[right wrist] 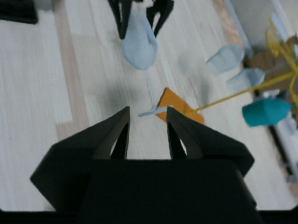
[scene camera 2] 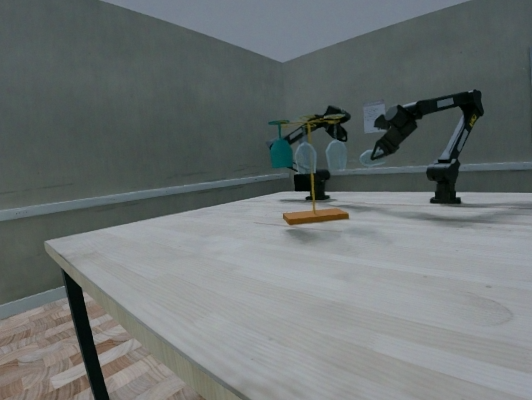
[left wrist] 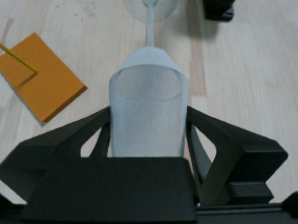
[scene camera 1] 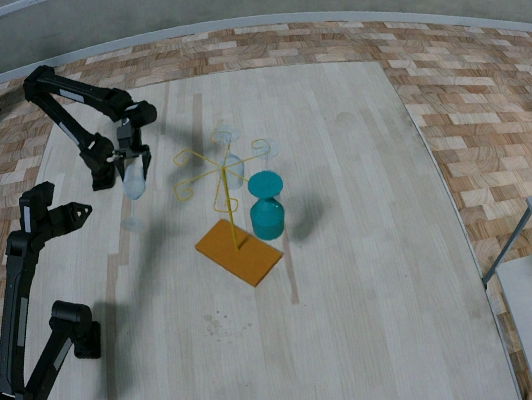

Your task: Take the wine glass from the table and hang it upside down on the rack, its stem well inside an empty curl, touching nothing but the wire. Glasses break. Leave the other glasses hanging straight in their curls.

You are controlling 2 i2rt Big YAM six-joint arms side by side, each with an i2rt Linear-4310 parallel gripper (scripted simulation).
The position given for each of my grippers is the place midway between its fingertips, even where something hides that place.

In view: my left gripper [left wrist: 148, 111], my right gripper [scene camera 1: 88, 209], a clear wine glass [scene camera 1: 134, 186], a teal glass [scene camera 1: 267, 215] and a yellow wire rack [scene camera 1: 251, 260].
The clear wine glass also shows in the right wrist view [right wrist: 139, 46]. The yellow wire rack shows as well in scene camera 2 [scene camera 2: 302, 217]. My right gripper is seen too in the right wrist view [right wrist: 148, 112]. The left wrist view does not show the teal glass: it is out of frame.
